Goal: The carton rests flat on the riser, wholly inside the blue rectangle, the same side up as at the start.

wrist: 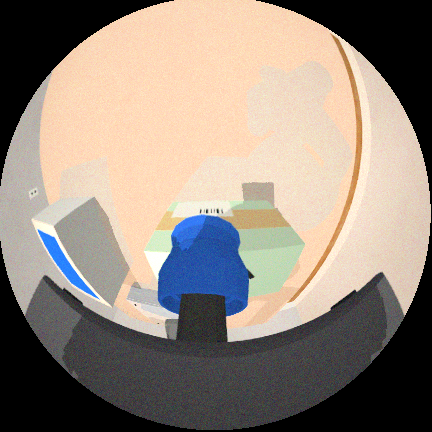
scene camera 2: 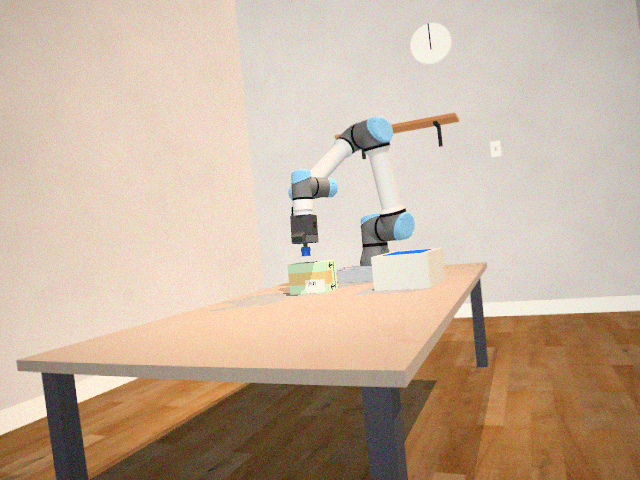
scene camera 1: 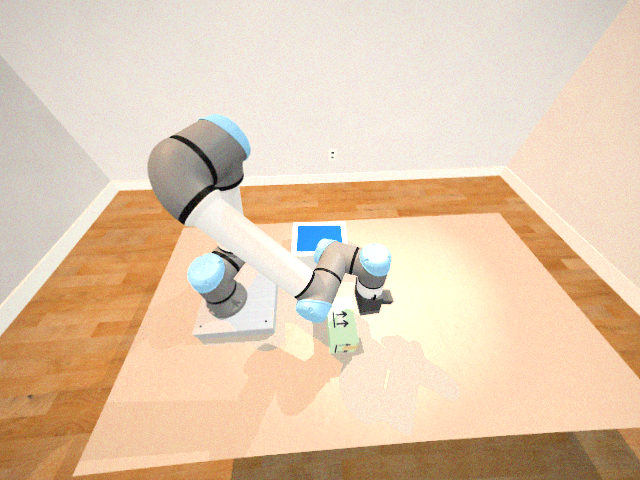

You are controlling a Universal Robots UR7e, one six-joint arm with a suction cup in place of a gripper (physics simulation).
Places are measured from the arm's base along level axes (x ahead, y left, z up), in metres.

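Pixels of known places: end effector, tool point: [wrist: 204,244] [scene camera 2: 306,255]; arm's base, origin of the base link: [scene camera 1: 228,299].
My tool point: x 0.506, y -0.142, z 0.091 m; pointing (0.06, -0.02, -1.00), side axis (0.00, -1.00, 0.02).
For each thing: its top centre in the pictures, then the offset to it from my tool point. Level surfaces: height alone.
- light green carton, middle of its top: [wrist: 227,281] [scene camera 1: 341,318] [scene camera 2: 311,262] dz -0.029, dx -0.083, dy -0.015 m
- white riser, middle of its top: [wrist: 63,266] [scene camera 2: 408,252] [scene camera 1: 319,237] dz -0.025, dx -0.112, dy +0.358 m
- blue rectangle, middle of its top: [wrist: 63,266] [scene camera 2: 408,252] [scene camera 1: 319,237] dz -0.025, dx -0.112, dy +0.358 m
- table, its level: dz -0.146 m
The light green carton [scene camera 1: 342,333] [scene camera 2: 311,277] [wrist: 275,265] rests on the table in front of the riser in scene camera 1 and left of it in scene camera 2. It has black arrows, an orange tape band and a white label. My gripper [scene camera 2: 306,251] [wrist: 205,260], a blue suction cup, hangs a little above the carton with a gap between them; it is open and holds nothing. The cup is hidden in scene camera 1. The white riser [scene camera 2: 400,272] [wrist: 92,237] has the blue rectangle [scene camera 1: 315,237] [scene camera 2: 410,252] [wrist: 67,265] on its top, with no carton on it.
The arm's grey base plate [scene camera 1: 253,315] [scene camera 2: 355,274] stands on the table [scene camera 1: 491,335] [scene camera 2: 258,335] left of the carton in scene camera 1. The arm's forearm [scene camera 1: 258,245] passes in front of the area between base and riser there. A wooden shelf [scene camera 2: 423,122] is on the wall behind the arm.
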